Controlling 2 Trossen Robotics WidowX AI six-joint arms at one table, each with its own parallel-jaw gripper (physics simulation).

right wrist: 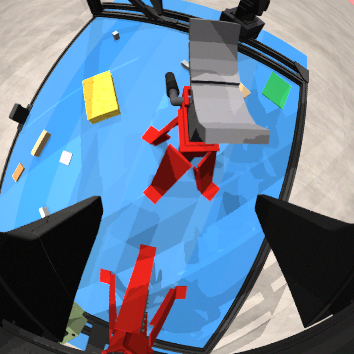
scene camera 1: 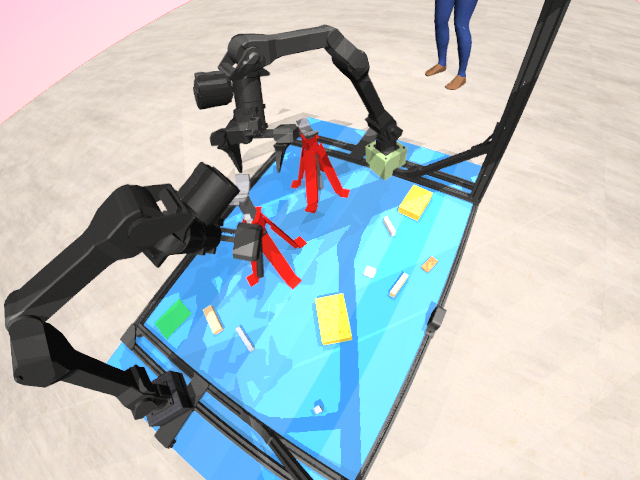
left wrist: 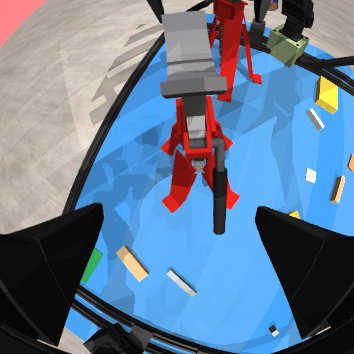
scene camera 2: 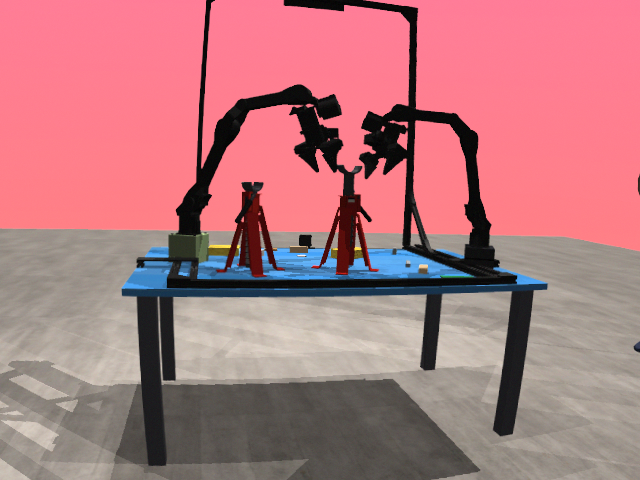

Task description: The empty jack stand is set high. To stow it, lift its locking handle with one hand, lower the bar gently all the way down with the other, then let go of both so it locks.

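Observation:
The high jack stand (scene camera 1: 279, 260) (scene camera 2: 347, 237) (left wrist: 184, 175) (right wrist: 169, 172) is red and upright, its grey saddle (scene camera 1: 241, 188) (scene camera 2: 348, 176) (left wrist: 187, 55) (right wrist: 215, 80) well above the body. Its black-gripped handle (scene camera 2: 365, 213) (left wrist: 220, 200) (right wrist: 171, 82) slants down from the body. My left gripper (scene camera 2: 376, 175) (left wrist: 181, 213) is open and empty, right of the saddle in scene camera 2; the handle shows ahead between its fingers in the left wrist view. My right gripper (scene camera 1: 259, 171) (scene camera 2: 326, 171) (right wrist: 180, 203) is open and empty, left of the saddle in scene camera 2.
A second red jack stand (scene camera 1: 311, 180) (scene camera 2: 253, 232) (left wrist: 230, 50) (right wrist: 134, 300) stands nearby with its saddle low. Yellow blocks (scene camera 1: 333, 318) (scene camera 1: 415, 202), a green tile (scene camera 1: 173, 318) and small white and tan pieces lie on the blue table. A black frame (scene camera 1: 398, 320) borders it.

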